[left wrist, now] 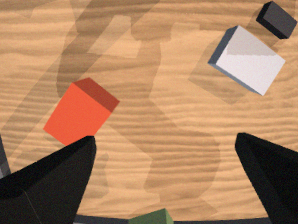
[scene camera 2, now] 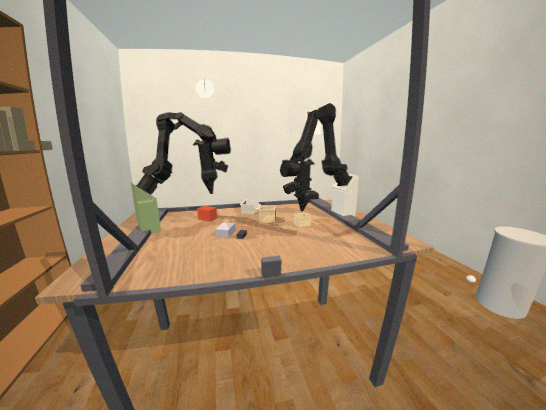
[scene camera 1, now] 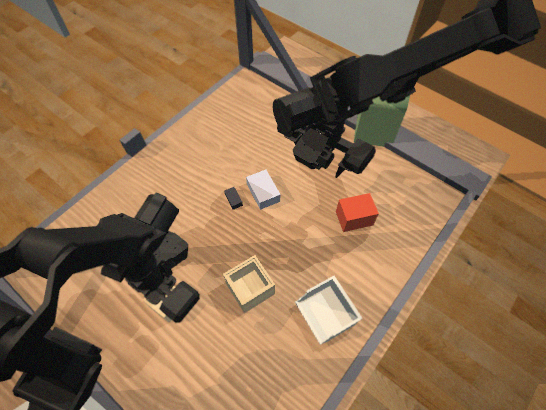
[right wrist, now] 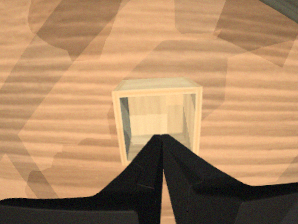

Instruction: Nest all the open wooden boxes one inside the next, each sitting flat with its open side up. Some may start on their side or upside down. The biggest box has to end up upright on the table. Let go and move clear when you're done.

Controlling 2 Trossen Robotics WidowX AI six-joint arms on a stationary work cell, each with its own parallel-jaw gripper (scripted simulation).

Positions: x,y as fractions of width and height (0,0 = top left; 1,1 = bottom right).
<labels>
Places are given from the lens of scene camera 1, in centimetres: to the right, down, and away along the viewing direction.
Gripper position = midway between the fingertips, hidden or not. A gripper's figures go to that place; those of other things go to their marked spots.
my right gripper (scene camera 1: 0.30,0.72): -22, 17, 77
medium tan wooden box (scene camera 1: 0.46,0.68): -5, 16, 85
</labels>
